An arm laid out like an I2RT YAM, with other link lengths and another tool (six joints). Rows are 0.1 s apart.
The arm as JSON. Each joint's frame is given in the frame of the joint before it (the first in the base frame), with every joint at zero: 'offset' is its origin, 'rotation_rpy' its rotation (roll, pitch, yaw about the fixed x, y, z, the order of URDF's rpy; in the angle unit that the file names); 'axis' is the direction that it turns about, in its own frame. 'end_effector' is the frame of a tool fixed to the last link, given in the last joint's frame.
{
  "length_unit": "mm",
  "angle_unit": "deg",
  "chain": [
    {
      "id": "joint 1",
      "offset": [
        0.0,
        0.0,
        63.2
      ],
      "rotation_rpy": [
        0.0,
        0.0,
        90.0
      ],
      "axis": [
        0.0,
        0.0,
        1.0
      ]
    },
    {
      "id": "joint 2",
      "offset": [
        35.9,
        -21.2,
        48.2
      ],
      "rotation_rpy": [
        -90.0,
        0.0,
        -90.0
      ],
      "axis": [
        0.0,
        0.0,
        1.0
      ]
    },
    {
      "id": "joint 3",
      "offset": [
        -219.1,
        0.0,
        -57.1
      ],
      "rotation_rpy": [
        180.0,
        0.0,
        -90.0
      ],
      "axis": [
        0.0,
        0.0,
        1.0
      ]
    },
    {
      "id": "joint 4",
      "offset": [
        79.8,
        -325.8,
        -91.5
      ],
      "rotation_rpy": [
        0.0,
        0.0,
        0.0
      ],
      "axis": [
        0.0,
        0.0,
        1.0
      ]
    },
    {
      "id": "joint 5",
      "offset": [
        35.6,
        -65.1,
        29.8
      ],
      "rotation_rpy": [
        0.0,
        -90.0,
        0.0
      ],
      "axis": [
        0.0,
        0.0,
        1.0
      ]
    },
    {
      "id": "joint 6",
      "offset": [
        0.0,
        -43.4,
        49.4
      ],
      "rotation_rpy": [
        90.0,
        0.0,
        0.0
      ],
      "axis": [
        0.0,
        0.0,
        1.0
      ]
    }
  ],
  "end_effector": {
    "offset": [
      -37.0,
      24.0,
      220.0
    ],
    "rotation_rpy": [
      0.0,
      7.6,
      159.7
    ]
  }
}
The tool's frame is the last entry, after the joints.
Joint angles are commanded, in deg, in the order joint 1, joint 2, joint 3, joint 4, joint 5, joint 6. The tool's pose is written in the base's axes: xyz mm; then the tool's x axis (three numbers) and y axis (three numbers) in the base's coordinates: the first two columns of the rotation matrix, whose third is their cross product. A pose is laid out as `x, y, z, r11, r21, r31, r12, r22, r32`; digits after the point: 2 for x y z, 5 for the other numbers.
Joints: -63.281, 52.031, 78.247, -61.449, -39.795, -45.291
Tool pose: 338.75, -192.61, 302.10, -0.16222, 0.83399, -0.52740, 0.51810, 0.52687, 0.67378
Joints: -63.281, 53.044, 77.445, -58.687, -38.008, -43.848
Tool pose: 341.62, -210.24, 296.77, -0.13206, 0.83867, -0.52839, 0.53794, 0.50837, 0.67244
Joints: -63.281, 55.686, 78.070, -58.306, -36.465, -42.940
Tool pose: 343.09, -224.13, 285.68, -0.11838, 0.85864, -0.49871, 0.56696, 0.47078, 0.67596
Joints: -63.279, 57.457, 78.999, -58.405, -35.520, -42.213
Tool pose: 343.65, -231.83, 281.07, -0.10758, 0.87093, -0.47949, 0.58401, 0.44567, 0.67846
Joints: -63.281, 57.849, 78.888, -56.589, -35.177, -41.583
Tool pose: 346.62, -239.67, 283.44, -0.09353, 0.86557, -0.49197, 0.58126, 0.44865, 0.67886
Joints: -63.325, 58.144, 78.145, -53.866, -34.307, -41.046
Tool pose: 349.37, -252.13, 283.55, -0.07396, 0.85573, -0.51210, 0.58330, 0.45363, 0.67378
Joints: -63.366, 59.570, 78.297, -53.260, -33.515, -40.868
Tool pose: 350.32, -260.93, 276.68, -0.06789, 0.86149, -0.50321, 0.59680, 0.43926, 0.67148
